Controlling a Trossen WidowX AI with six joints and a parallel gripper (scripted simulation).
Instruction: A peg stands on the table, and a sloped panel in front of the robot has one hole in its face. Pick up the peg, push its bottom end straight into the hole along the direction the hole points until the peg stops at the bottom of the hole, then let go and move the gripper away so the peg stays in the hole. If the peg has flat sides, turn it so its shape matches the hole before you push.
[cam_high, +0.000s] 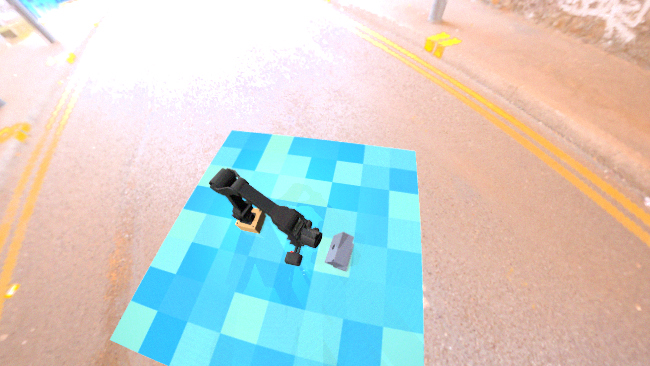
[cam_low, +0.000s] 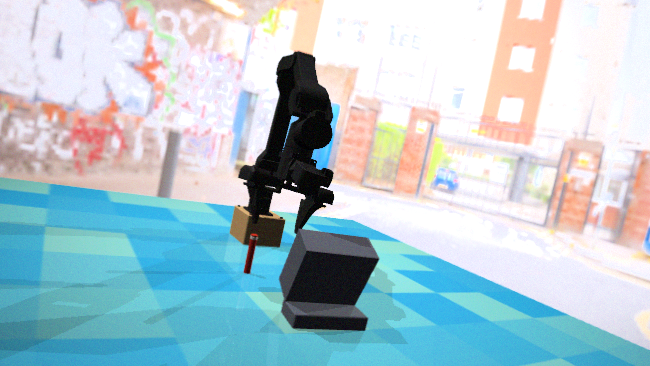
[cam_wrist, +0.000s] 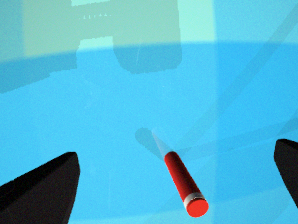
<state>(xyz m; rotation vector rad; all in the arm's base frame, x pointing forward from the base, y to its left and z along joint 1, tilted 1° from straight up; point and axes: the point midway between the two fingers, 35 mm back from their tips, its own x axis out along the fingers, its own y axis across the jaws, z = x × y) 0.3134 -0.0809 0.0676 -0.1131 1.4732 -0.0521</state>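
The red peg is 50 mm below my gripper tip, 50 mm behind it and 20 mm to the right of it. From my gripper tip the other things lie so: sloped panel (150 mm ahead, 40 mm to the left, 30 mm below).
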